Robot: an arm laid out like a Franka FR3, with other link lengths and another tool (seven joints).
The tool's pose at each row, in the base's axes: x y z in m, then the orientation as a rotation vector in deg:
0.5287 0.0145 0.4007 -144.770 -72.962 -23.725
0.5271 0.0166 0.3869 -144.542 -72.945 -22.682
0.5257 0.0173 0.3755 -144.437 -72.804 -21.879
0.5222 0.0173 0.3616 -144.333 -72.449 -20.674
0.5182 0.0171 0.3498 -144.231 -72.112 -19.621
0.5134 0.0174 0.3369 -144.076 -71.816 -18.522
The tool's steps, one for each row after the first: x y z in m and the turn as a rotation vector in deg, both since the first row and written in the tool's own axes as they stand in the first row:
-0.0045 -0.0009 0.0133 0.624 -0.465 0.089
-0.0091 -0.0010 0.0238 1.078 -0.823 0.256
-0.0163 -0.0022 0.0362 1.749 -1.350 0.611
-0.0232 -0.0039 0.0464 2.346 -1.804 0.938
-0.0305 -0.0065 0.0578 2.990 -2.275 1.232

